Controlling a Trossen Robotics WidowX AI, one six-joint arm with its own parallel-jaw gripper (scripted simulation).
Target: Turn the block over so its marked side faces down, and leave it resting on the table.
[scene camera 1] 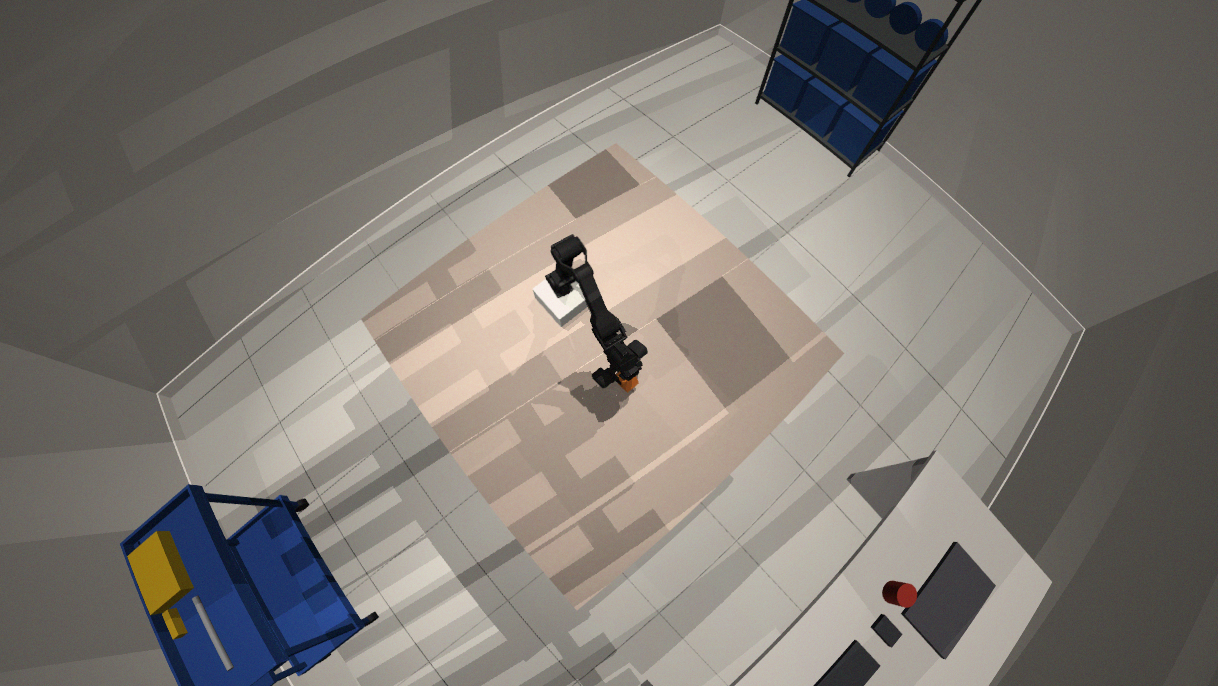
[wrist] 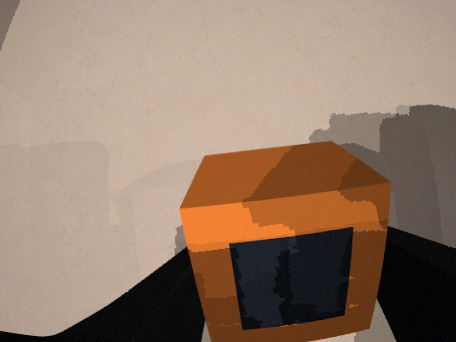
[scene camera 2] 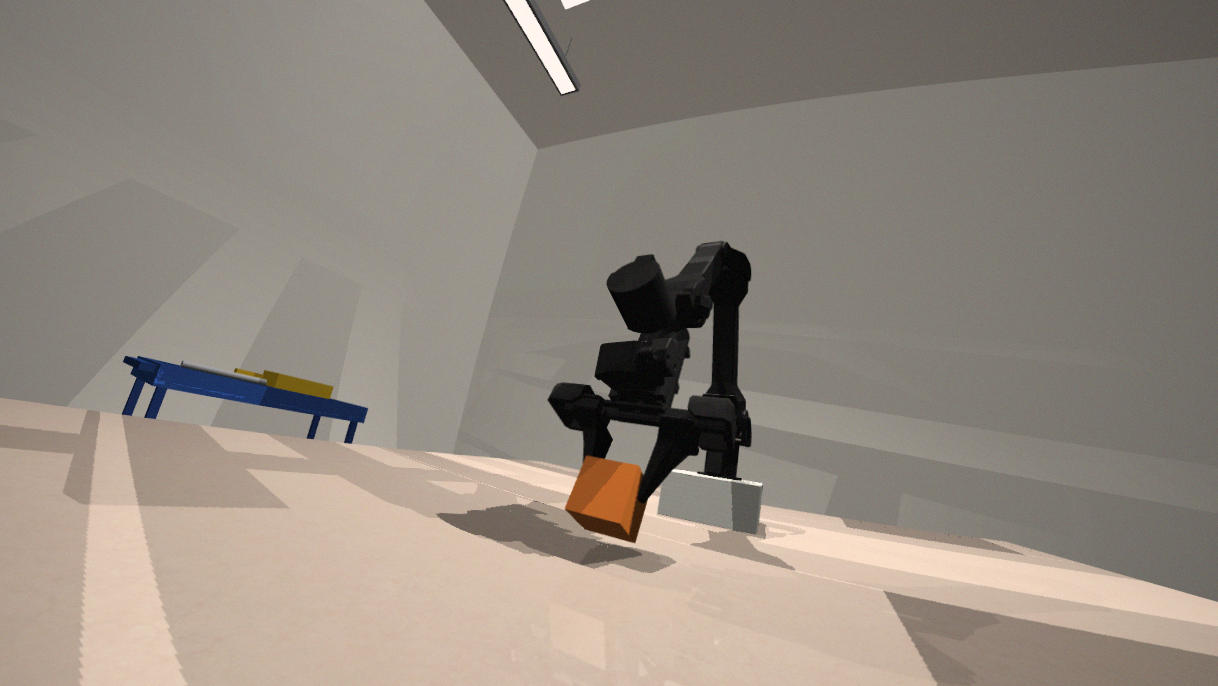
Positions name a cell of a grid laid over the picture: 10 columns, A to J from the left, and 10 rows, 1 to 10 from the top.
The gripper shows in scene camera 1 (F6), in the wrist view (G8) and in scene camera 2 (F8).
